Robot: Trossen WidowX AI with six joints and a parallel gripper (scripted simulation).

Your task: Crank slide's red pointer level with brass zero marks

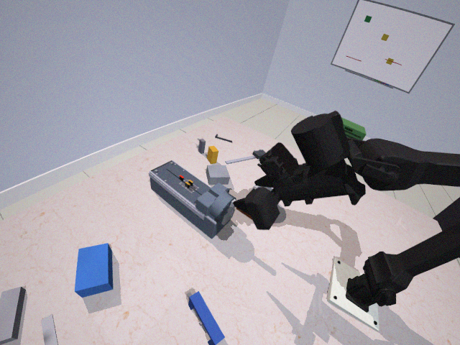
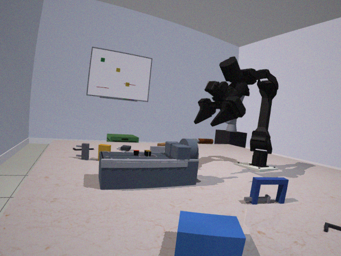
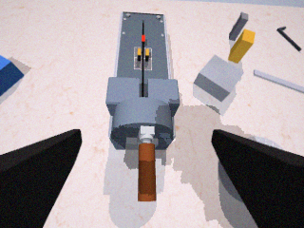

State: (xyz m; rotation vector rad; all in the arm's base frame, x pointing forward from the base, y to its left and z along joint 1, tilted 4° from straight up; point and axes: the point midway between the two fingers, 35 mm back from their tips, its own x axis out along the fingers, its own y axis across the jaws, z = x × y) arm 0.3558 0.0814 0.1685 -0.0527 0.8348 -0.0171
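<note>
The brown crank handle lies 20 mm behind my gripper tip and 50 mm below it. The rest, counted from my gripper tip: blue bracket 70 mm behind, 210 mm to the left, 140 mm below; then red pointer 200 mm ahead, 90 mm below; then grey block 180 mm ahead, 160 mm to the right, 150 mm below.
</note>
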